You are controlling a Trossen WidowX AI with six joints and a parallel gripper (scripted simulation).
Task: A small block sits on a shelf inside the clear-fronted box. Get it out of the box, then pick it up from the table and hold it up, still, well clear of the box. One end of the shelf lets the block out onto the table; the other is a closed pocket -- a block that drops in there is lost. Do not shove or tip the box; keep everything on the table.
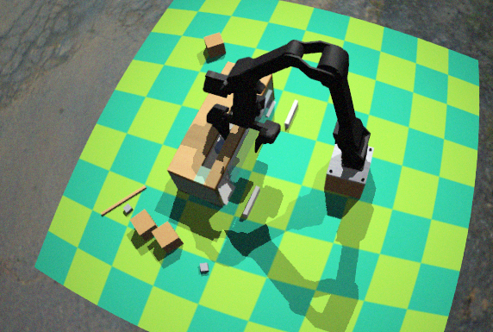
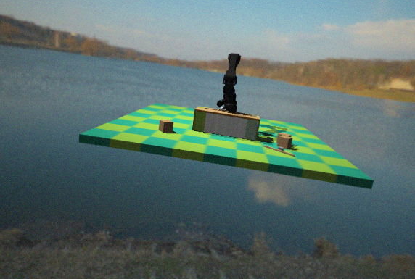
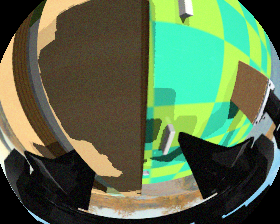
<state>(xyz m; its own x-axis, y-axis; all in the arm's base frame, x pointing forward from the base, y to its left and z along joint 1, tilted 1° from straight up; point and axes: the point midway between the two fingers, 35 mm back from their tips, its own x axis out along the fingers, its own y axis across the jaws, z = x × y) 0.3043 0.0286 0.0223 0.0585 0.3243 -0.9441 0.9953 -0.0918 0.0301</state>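
The bluish block is 5 cm ahead of my gripper tip and 2 cm to the left of it. Also, from my gripper tip: thin wooden stick (31 cm ahead, 23 cm to the left, 8 cm below); then long tan box (3 cm ahead, 4 cm to the right, 3 cm below).
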